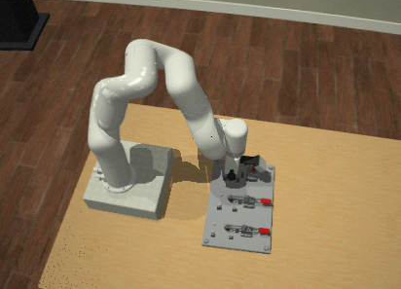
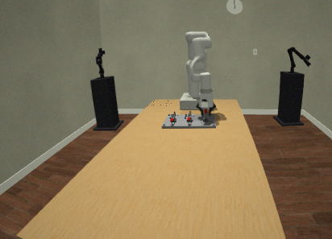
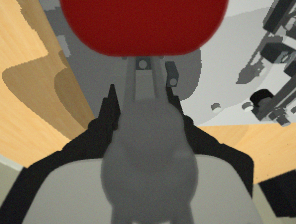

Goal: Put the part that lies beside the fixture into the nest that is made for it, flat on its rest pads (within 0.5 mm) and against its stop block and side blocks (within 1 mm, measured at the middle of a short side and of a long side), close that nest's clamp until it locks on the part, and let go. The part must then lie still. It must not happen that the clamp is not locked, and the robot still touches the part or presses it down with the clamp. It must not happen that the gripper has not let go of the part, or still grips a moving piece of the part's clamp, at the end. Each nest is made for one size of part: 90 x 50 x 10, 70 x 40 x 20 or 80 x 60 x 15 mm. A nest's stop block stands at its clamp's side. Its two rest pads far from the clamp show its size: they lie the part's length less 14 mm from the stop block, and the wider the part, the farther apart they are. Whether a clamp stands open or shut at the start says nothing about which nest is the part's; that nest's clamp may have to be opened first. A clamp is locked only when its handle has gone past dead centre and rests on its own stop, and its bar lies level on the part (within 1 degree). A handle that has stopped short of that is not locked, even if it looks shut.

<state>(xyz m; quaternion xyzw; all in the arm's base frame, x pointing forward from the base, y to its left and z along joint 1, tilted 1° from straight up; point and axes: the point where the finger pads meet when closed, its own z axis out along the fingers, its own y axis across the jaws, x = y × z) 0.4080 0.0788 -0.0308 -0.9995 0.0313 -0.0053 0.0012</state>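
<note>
The grey block part lies 10 mm below my hand. The rest, counted from my hand: grey fixture plate (110 mm to the right, 40 mm below, 40 mm ahead).
</note>
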